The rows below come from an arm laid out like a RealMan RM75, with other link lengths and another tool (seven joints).
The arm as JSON. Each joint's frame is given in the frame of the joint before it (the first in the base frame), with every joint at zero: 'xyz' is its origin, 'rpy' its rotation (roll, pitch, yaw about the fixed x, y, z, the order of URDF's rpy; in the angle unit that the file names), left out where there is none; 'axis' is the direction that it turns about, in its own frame. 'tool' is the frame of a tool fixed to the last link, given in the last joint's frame.
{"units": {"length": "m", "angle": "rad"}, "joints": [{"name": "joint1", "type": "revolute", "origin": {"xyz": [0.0, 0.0, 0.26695]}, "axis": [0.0, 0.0, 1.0]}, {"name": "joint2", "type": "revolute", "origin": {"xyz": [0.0, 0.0, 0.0]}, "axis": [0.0, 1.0, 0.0]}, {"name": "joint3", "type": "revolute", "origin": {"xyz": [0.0, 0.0, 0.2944]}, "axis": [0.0, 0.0, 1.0]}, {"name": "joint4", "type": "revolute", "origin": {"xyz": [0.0, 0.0, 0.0]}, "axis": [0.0, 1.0, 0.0]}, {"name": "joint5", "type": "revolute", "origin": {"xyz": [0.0, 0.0, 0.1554]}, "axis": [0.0, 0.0, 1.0]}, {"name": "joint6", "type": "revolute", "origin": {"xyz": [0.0, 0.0, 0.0]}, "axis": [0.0, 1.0, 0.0]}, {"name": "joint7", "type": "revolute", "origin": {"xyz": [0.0, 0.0, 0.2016]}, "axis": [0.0, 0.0, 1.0]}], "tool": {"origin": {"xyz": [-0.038, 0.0, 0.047], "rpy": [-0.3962, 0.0, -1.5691]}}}
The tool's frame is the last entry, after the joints.
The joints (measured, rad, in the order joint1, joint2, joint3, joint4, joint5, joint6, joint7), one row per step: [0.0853 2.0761 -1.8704 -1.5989 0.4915 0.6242 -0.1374]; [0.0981 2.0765 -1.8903 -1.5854 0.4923 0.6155 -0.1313]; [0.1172 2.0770 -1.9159 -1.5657 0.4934 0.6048 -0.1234]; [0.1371 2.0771 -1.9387 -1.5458 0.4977 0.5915 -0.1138]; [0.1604 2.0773 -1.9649 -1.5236 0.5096 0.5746 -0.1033]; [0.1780 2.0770 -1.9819 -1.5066 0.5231 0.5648 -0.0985]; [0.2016 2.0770 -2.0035 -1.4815 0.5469 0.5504 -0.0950]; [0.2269 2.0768 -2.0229 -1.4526 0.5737 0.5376 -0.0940]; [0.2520 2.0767 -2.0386 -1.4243 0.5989 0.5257 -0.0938]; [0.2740 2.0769 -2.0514 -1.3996 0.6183 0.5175 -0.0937]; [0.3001 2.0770 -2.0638 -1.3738 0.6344 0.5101 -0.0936]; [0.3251 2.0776 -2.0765 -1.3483 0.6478 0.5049 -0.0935]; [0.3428 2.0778 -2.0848 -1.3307 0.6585 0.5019 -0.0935]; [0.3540 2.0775 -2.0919 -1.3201 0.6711 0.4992 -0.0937]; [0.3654 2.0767 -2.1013 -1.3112 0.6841 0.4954 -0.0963]
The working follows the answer.
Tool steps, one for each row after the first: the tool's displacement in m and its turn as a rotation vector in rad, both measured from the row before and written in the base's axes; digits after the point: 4 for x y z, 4 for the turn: [-0.0043 -0.0005 -0.0068 -0.0158 0.0023 0.0112]; [-0.0055 -0.0005 -0.0091 -0.0217 0.0013 0.0147]; [-0.0056 0.0002 -0.0078 -0.0179 0.0054 0.0130]; [-0.0075 -0.0001 -0.0089 -0.0210 0.0122 0.0144]; [-0.0048 -0.0003 -0.0064 -0.0172 0.0089 0.0082]; [-0.0060 -0.0006 -0.0086 -0.0236 0.0139 0.0085]; [-0.0046 -0.0004 -0.0085 -0.0247 0.0111 0.0053]; [-0.0039 0.0004 -0.0072 -0.0209 0.0087 0.0040]; [-0.0027 0.0004 -0.0061 -0.0179 0.0039 0.0031]; [-0.0032 0.0012 -0.0059 -0.0169 -0.0006 0.0071]; [-0.0024 0.0007 -0.0061 -0.0175 -0.0042 0.0067]; [-0.0016 0.0006 -0.0041 -0.0122 -0.0026 0.0038]; [-0.0016 -0.0002 -0.0029 -0.0100 0.0024 0.0010]; [-0.0025 -0.0006 -0.0030 -0.0105 0.0017 0.0057]
Tool pose at each row, in the base's axes (x y z in m, rotation vector in rad; rounded; the steps above come from the unrounded poses): [0.2224 0.3677 -0.0659 -2.5826 -0.7967 -0.7494]; [0.2181 0.3672 -0.0727 -2.5904 -0.8189 -0.7396]; [0.2126 0.3667 -0.0819 -2.6008 -0.8492 -0.7287]; [0.2070 0.3669 -0.0897 -2.6093 -0.8741 -0.7134]; [0.1995 0.3668 -0.0986 -2.6202 -0.9006 -0.6875]; [0.1947 0.3665 -0.1049 -2.6310 -0.9183 -0.6684]; [0.1887 0.3660 -0.1135 -2.6474 -0.9385 -0.6402]; [0.1841 0.3656 -0.1220 -2.6663 -0.9561 -0.6159]; [0.1802 0.3660 -0.1292 -2.6825 -0.9705 -0.5962]; [0.1775 0.3663 -0.1354 -2.6963 -0.9833 -0.5841]; [0.1743 0.3675 -0.1413 -2.7064 -1.0020 -0.5779]; [0.1719 0.3682 -0.1475 -2.7171 -1.0215 -0.5766]; [0.1703 0.3688 -0.1515 -2.7250 -1.0339 -0.5753]; [0.1687 0.3686 -0.1544 -2.7329 -1.0403 -0.5681]; [0.1662 0.3679 -0.1574 -2.7381 -1.0534 -0.5610]

